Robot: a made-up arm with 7 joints.
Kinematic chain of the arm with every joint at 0, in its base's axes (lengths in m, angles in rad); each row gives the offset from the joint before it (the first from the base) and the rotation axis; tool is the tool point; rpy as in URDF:
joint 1: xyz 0 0 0.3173 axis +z
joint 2: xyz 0 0 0 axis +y
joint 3: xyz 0 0 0.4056 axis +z
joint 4: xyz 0.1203 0 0 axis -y
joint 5: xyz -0.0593 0 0.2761 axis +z
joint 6: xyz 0 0 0 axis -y
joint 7: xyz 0.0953 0 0 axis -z
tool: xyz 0 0 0 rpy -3.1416 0 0
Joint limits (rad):
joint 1: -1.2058..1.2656
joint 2: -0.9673..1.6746
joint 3: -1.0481..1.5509
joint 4: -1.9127..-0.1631
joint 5: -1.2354..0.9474
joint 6: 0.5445..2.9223
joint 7: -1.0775..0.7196
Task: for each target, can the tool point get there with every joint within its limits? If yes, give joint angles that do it. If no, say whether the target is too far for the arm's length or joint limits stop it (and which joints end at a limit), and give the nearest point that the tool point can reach.
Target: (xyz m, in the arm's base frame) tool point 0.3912 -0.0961 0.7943
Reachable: yes | joints 0.3024 -0.2335 -0.4246 -1.7440 -0.3586 1.3878 -0.3805
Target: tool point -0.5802 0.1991 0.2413
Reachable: no: joint limits stop it (at a limit: joint 2, joint 3, joint 4, joint 5, joint 6) | nearest point -0.4900 0.1682 0.4444 | short by 0.224 m
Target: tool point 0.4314 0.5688 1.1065
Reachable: no: too far | nearest point 0.3246 0.4280 0.9111 | short by 0.263 m
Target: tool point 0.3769 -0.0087 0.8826
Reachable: yes | joints -0.8703 -0.2933 0.5996 -1.6505 -0.1822 1.9357 -0.9178
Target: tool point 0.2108 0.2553 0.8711
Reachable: yes | joints -0.2562 -0.4963 0.6475 -1.6211 0.2559 1.2887 -0.6825
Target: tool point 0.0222 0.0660 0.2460
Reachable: no: joint limits stop it (at a limit: joint 4, joint 6) | nearest point 0.1118 0.3324 -0.0418 | short by 0.402 m
